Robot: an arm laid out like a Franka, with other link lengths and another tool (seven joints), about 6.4 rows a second.
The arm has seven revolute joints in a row. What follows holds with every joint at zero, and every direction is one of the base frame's. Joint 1 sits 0.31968 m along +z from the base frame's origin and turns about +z. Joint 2 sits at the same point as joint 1 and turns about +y. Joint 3 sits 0.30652 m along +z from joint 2 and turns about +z. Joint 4 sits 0.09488 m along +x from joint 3 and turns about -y. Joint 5 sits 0.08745 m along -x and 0.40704 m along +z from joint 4 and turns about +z. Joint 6 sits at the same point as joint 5 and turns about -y. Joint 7 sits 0.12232 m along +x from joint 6 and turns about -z. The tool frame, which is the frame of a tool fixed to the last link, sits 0.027 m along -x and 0.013 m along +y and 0.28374 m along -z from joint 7; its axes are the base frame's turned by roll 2.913, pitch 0 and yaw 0.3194 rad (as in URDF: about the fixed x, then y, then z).
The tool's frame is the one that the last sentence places.
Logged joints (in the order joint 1, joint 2, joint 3, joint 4, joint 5, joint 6, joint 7), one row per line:
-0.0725 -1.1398 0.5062 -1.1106 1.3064 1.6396 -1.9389
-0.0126 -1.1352 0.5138 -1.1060 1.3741 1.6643 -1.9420
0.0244 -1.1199 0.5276 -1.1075 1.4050 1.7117 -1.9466
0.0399 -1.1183 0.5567 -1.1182 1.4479 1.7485 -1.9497
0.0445 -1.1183 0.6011 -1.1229 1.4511 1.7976 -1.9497
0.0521 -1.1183 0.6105 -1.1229 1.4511 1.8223 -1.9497
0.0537 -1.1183 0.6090 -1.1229 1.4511 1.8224 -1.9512
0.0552 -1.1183 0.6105 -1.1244 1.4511 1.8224 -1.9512
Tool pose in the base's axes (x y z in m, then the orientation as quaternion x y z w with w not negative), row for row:
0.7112 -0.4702 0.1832 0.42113 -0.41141 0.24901 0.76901
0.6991 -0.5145 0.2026 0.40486 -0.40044 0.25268 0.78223
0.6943 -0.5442 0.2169 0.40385 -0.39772 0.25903 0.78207
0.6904 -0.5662 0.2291 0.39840 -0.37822 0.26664 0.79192
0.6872 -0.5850 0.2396 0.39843 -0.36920 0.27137 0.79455
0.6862 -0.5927 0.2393 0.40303 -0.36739 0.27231 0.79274
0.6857 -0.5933 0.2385 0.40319 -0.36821 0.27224 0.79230
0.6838 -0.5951 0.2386 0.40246 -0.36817 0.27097 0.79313
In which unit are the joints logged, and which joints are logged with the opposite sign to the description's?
The joints are logged in radians. Opposite sign: joint 1, joint 2, joint 3, joint 5, joint 7.
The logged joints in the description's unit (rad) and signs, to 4 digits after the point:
0.0725 1.1398 -0.5062 -1.1106 -1.3064 1.6396 1.9389
0.0126 1.1352 -0.5138 -1.1060 -1.3741 1.6643 1.9420
-0.0244 1.1199 -0.5276 -1.1075 -1.4050 1.7117 1.9466
-0.0399 1.1183 -0.5567 -1.1182 -1.4479 1.7485 1.9497
-0.0445 1.1183 -0.6011 -1.1229 -1.4511 1.7976 1.9497
-0.0521 1.1183 -0.6105 -1.1229 -1.4511 1.8223 1.9497
-0.0537 1.1183 -0.6090 -1.1229 -1.4511 1.8224 1.9512
-0.0552 1.1183 -0.6105 -1.1244 -1.4511 1.8224 1.9512

